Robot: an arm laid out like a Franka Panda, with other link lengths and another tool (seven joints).
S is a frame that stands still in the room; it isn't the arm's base.
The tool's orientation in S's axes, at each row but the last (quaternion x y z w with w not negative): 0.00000, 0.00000, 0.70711, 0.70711; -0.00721, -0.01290, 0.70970, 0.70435; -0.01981, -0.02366, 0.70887, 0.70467; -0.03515, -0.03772, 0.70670, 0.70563; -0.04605, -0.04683, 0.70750, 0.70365; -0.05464, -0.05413, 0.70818, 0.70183; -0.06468, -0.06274, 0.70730, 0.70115; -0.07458, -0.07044, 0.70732, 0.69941; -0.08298, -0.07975, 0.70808, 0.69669; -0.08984, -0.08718, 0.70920, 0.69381; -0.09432, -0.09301, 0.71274, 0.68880; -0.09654, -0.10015, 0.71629, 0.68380
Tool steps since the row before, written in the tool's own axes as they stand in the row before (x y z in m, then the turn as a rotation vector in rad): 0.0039, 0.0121, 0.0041, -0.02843, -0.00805, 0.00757; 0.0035, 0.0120, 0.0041, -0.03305, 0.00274, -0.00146; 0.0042, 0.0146, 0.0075, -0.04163, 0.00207, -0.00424; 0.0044, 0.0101, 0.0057, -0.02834, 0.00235, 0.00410; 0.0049, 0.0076, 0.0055, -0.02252, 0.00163, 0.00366; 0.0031, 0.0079, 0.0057, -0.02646, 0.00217, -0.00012; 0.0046, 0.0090, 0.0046, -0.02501, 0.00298, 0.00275; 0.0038, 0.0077, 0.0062, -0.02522, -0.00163, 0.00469; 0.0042, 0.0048, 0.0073, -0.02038, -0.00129, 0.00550; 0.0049, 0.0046, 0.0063, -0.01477, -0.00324, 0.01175; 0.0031, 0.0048, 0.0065, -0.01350, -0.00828, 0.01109; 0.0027, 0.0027, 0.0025, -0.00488, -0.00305, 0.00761
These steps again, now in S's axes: -0.0121, 0.0039, 0.0041, 0.00805, -0.02843, 0.00757; -0.0121, 0.0034, 0.0038, -0.00244, -0.03306, -0.00180; -0.0151, 0.0041, 0.0066, -0.00155, -0.04162, -0.00458; -0.0106, 0.0044, 0.0046, -0.00271, -0.02836, 0.00374; -0.0083, 0.0049, 0.0045, -0.00197, -0.02253, 0.00340; -0.0087, 0.0030, 0.0044, -0.00189, -0.02648, -0.00041; -0.0097, 0.0045, 0.0029, -0.00321, -0.02503, 0.00226; -0.0088, 0.0037, 0.0045, 0.00090, -0.02518, 0.00510; -0.0064, 0.0041, 0.0060, 0.00031, -0.02034, 0.00578; -0.0061, 0.0048, 0.0049, 0.00053, -0.01468, 0.01228; -0.0064, 0.0029, 0.0050, 0.00552, -0.01324, 0.01296; -0.0034, 0.0025, 0.0017, 0.00106, -0.00483, 0.00816
